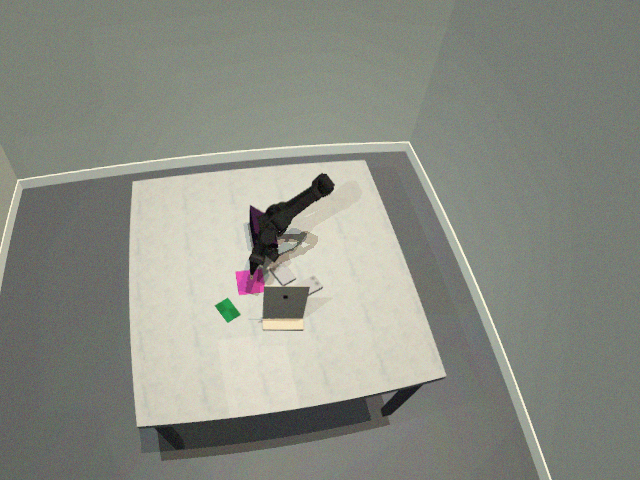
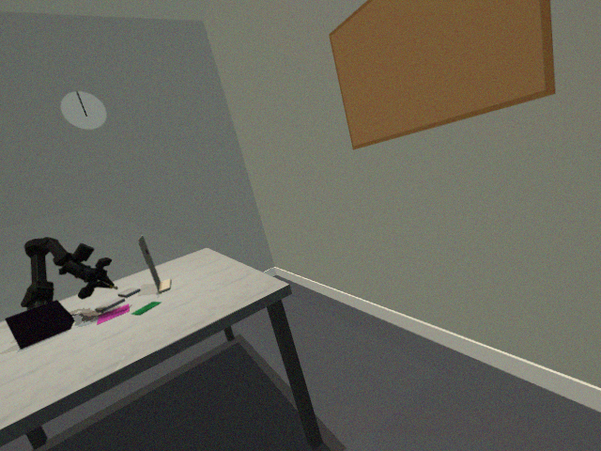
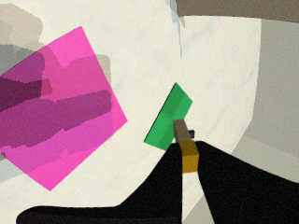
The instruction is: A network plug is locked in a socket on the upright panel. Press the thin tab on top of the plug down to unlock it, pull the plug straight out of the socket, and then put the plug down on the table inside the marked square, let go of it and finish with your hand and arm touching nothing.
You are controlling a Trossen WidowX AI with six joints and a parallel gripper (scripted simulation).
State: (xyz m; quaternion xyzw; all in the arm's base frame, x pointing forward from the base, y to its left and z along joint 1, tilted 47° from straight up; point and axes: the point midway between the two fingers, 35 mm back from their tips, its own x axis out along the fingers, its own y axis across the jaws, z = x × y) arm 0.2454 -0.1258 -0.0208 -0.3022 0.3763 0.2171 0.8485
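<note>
Right now my gripper tip is 11 cm above the marked square and 4 cm past it. The rest, counted from my gripper tip: grey upright panel: 18 cm ahead, 9 cm to the left, 1 cm above; then network plug: right at my gripper tip; then green flat card: 13 cm to the right, 11 cm below, 8 cm ahead.
</note>
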